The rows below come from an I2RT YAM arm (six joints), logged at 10 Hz.
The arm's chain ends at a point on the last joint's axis. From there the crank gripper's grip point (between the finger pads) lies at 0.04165 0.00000 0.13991 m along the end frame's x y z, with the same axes.
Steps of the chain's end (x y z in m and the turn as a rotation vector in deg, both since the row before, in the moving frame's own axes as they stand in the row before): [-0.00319, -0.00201, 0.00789, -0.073, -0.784, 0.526]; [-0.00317, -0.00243, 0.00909, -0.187, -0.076, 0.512]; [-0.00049, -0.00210, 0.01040, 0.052, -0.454, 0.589]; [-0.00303, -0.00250, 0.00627, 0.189, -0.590, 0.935]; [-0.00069, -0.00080, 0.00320, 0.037, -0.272, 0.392]
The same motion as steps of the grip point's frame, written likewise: [-0.00511, -0.00146, 0.00845, -0.073, -0.784, 0.526]; [-0.00336, -0.00160, 0.00914, -0.187, -0.076, 0.512]; [-0.00160, -0.00180, 0.01073, 0.052, -0.454, 0.589]; [-0.00447, -0.00229, 0.00669, 0.189, -0.590, 0.935]; [-0.00136, -0.00061, 0.00340, 0.037, -0.272, 0.392]
